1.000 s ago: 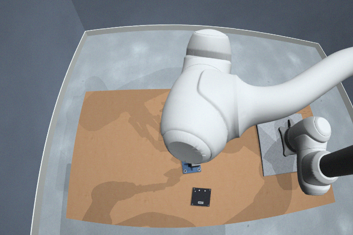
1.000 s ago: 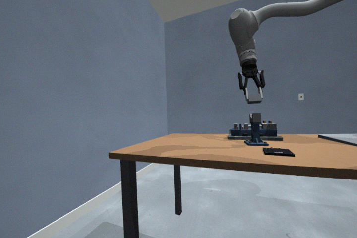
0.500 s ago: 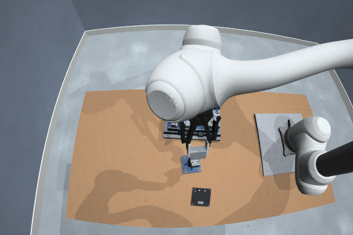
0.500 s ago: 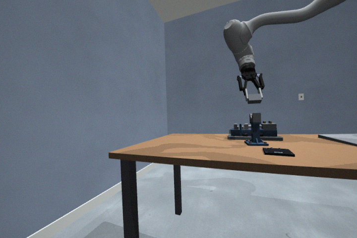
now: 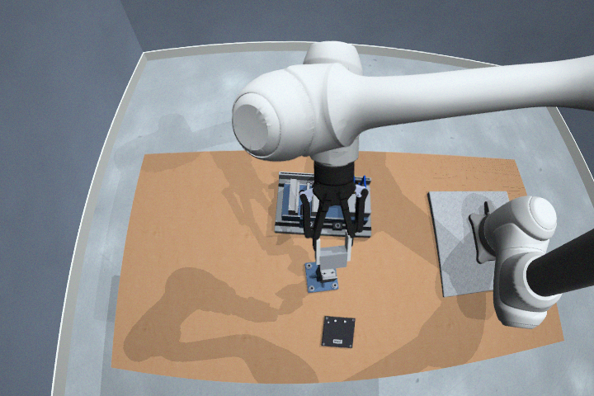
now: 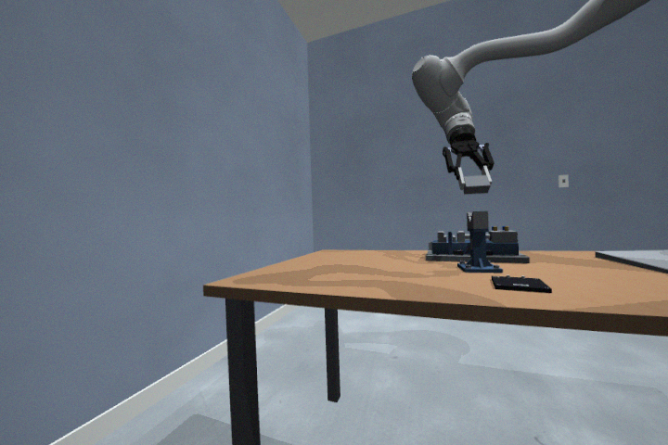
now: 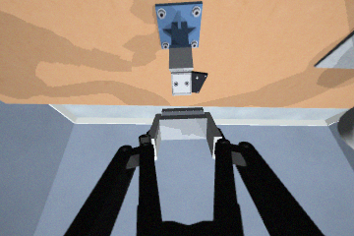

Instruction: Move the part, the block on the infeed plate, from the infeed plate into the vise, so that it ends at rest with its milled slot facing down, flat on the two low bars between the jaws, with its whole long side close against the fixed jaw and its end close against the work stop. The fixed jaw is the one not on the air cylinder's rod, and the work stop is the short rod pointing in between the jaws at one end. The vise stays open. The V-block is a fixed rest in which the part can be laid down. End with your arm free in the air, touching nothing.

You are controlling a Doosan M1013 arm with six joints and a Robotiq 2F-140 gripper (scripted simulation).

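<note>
Right now the part is 2 cm below my hand and 1 cm to the left of it. From my hand the other things lie so: cylinder rod 20 cm to the right, 18 cm below, 4 cm behind; work stop 17 cm below, 16 cm to the right, 5 cm ahead; V-block post 20 cm below, 2 cm to the left.
</note>
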